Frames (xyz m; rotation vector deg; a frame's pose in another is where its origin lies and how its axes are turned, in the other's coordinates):
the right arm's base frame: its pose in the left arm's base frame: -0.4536 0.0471 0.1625 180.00 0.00 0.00
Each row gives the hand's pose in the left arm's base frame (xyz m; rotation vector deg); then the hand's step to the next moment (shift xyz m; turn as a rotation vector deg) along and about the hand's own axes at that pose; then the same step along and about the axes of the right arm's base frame.
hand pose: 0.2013 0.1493 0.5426 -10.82 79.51 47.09
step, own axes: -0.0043 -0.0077 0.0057 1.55 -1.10 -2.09
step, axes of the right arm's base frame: 0.0094 0.0040 -0.0026 -1.04 1.36 2.25
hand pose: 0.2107 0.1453 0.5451 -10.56 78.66 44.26
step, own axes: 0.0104 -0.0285 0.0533 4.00 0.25 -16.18
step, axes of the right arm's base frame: 0.0598 -0.0118 0.0065 -13.23 7.08 7.26
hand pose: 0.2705 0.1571 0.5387 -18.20 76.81 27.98
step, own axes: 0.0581 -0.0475 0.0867 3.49 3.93 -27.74
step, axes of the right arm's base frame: 0.1064 -0.0106 0.0414 -24.97 9.65 8.96
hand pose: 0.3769 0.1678 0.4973 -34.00 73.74 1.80
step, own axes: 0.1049 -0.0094 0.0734 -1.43 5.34 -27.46
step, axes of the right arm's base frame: 0.1001 0.0079 0.0800 -26.69 6.85 5.03
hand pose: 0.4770 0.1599 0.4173 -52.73 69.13 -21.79
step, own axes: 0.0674 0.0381 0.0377 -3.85 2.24 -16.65
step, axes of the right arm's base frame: 0.0501 0.0089 0.0695 -17.02 2.68 0.40
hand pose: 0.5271 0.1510 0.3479 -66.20 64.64 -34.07
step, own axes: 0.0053 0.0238 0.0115 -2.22 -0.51 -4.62
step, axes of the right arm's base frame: 0.0086 -0.0083 0.0242 -4.96 0.16 -1.37
